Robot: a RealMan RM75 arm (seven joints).
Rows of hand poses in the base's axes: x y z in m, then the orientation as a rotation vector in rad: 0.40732 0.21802 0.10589 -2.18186 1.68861 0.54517; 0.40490 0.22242 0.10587 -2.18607 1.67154 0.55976; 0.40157 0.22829 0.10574 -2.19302 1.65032 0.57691; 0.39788 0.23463 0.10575 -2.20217 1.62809 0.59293; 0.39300 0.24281 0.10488 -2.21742 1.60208 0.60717; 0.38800 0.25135 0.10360 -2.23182 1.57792 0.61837; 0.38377 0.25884 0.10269 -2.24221 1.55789 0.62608; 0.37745 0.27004 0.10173 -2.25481 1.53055 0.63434; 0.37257 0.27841 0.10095 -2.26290 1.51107 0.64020; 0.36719 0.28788 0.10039 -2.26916 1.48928 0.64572; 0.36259 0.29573 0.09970 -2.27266 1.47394 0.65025; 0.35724 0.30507 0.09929 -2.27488 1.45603 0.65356; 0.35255 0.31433 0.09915 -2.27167 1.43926 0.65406; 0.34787 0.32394 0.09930 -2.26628 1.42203 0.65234; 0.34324 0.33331 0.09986 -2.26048 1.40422 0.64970; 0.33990 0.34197 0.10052 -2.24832 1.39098 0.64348; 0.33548 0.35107 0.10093 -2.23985 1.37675 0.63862; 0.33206 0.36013 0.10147 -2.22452 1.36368 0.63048
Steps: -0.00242 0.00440 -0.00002 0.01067 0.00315 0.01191; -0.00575 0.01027 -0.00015 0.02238 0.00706 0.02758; -0.00944 0.01661 -0.00014 0.03271 0.01058 0.04481; -0.01432 0.02479 -0.00101 0.04034 0.01324 0.06683; -0.01932 0.03333 -0.00229 0.04648 0.01464 0.08718; -0.02355 0.04082 -0.00320 0.05204 0.01446 0.10303; -0.02987 0.05202 -0.00416 0.05990 0.01243 0.12357; -0.03475 0.06039 -0.00494 0.06595 0.01082 0.13779; -0.04013 0.06986 -0.00550 0.07425 0.00762 0.15215; -0.04473 0.07771 -0.00619 0.08082 0.00559 0.16193; -0.05008 0.08705 -0.00660 0.08920 0.00141 0.17213; -0.05477 0.09631 -0.00674 0.10001 -0.00576 0.17860; -0.05945 0.10592 -0.00659 0.11197 -0.01521 0.18390; -0.06408 0.11529 -0.00603 0.12425 -0.02562 0.18919; -0.06742 0.12395 -0.00537 0.13774 -0.03856 0.18845; -0.07184 0.13305 -0.00496 0.14948 -0.04987 0.19035; -0.07526 0.14211 -0.00442 0.16456 -0.06502 0.18762
